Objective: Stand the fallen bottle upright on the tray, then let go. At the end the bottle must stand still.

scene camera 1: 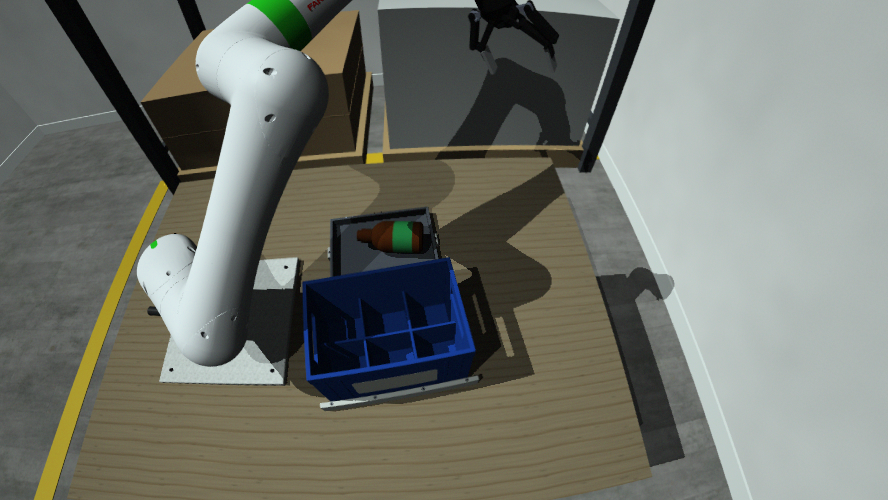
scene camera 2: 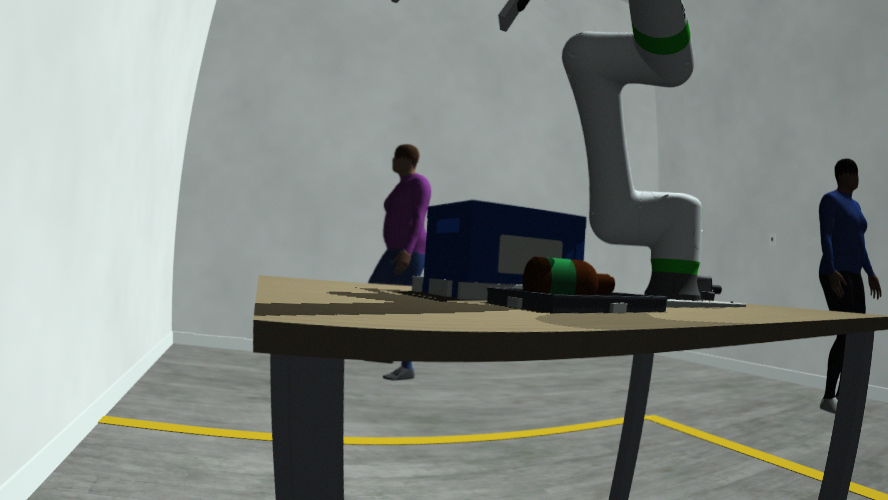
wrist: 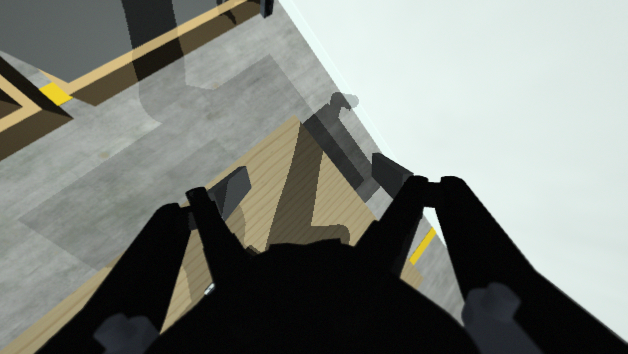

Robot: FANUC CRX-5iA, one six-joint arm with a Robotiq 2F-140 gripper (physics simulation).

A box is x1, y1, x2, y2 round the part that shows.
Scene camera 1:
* my gripper: [468, 0, 558, 73]
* blue divided crate: [302, 257, 475, 401]
